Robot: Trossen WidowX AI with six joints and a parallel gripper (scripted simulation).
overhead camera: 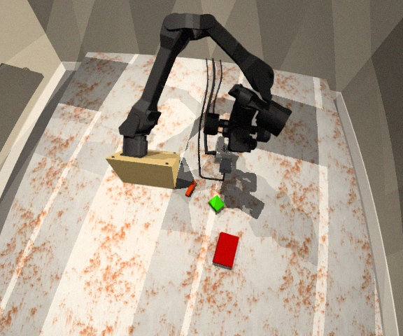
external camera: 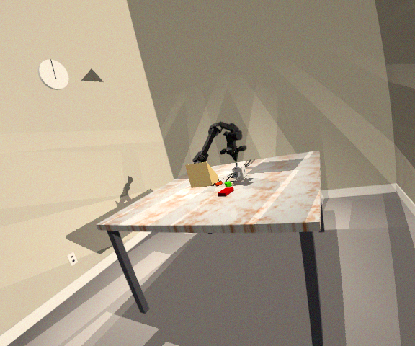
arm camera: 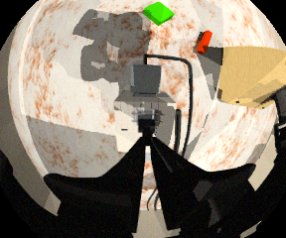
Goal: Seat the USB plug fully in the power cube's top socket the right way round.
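My gripper tip is 20 mm above the dark usb plug. Round my gripper tip: flat red block: 30 mm ahead, 320 mm to the right, 120 mm below; orange stick: 110 mm behind, 130 mm to the right, 120 mm below; green cube: 10 mm behind, 170 mm to the right, 110 mm below.
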